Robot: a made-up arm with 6 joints.
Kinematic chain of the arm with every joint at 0, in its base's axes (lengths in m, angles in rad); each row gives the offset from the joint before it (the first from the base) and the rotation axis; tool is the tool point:
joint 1: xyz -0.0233 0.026 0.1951 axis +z
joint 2: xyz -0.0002 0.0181 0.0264 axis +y
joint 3: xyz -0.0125 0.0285 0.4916 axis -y
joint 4: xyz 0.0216 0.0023 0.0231 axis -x
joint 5: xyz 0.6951 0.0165 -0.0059 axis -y
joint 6: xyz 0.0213 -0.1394 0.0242 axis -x
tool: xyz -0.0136 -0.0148 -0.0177
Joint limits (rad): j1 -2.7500..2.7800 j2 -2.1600..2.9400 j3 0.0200..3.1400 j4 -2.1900..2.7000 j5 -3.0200..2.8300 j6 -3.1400..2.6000
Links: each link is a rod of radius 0.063 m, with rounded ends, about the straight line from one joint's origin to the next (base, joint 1, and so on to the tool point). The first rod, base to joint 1, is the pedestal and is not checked.
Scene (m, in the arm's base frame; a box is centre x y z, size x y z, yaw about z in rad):
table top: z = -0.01
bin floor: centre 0.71 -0.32 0 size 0.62 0.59 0.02 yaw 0.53
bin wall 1: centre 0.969 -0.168 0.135 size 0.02 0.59 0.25 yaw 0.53
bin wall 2: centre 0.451 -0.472 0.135 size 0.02 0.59 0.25 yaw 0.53
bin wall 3: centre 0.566 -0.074 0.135 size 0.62 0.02 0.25 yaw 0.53
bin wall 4: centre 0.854 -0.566 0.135 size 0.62 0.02 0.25 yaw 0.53
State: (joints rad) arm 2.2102 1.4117 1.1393 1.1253 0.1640 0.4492
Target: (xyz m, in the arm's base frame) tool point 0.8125 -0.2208 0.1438
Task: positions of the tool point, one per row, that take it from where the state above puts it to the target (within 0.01 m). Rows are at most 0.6 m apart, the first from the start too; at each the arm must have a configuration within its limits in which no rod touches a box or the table.
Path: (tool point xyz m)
1: -0.7280 0.8497 0.8016
2: -0.5203 0.5397 1.2062
3: -0.1621 0.1827 1.3867
4: 0.2552 -0.1160 1.3093
5: 0.6162 -0.2861 1.0096
6: 0.8193 -0.3098 0.5806
7: 0.8125 -0.2208 0.1438

